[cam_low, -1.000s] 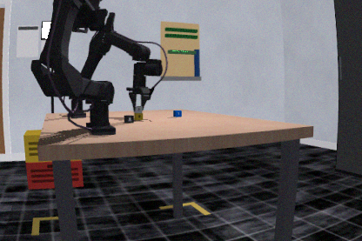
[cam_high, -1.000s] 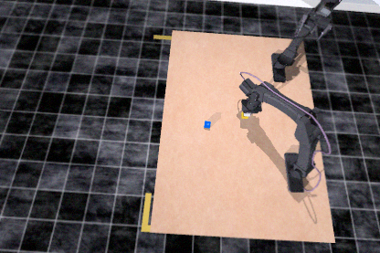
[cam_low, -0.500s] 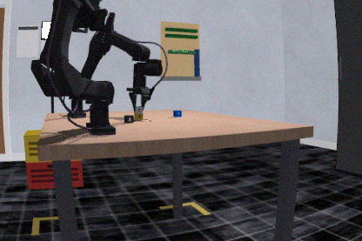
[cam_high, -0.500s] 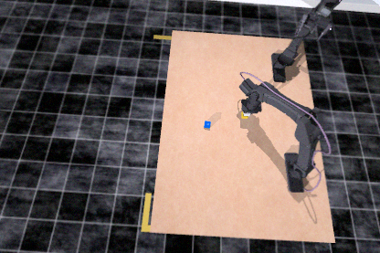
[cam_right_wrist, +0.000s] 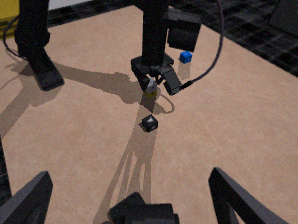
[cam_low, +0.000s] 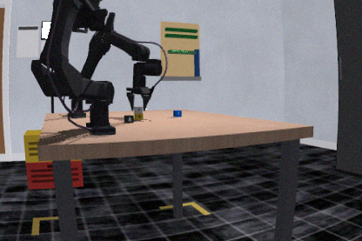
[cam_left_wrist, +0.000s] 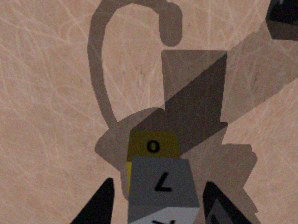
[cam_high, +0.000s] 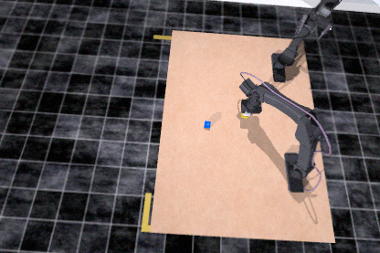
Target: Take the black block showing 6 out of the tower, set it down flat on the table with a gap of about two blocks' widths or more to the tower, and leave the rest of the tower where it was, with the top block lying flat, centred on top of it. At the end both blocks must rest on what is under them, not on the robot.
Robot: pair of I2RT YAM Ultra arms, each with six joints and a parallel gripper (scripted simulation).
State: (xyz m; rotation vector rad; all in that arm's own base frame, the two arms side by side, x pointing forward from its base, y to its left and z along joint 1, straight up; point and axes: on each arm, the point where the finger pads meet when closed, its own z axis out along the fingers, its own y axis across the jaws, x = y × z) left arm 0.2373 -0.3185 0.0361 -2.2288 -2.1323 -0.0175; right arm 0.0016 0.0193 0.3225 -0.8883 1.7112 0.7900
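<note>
Right now my left hand is right at the grey block showing 7. From my left hand the other things lie so: black block showing 6: 7 cm behind, 10 cm to the right, 3 cm below.
</note>
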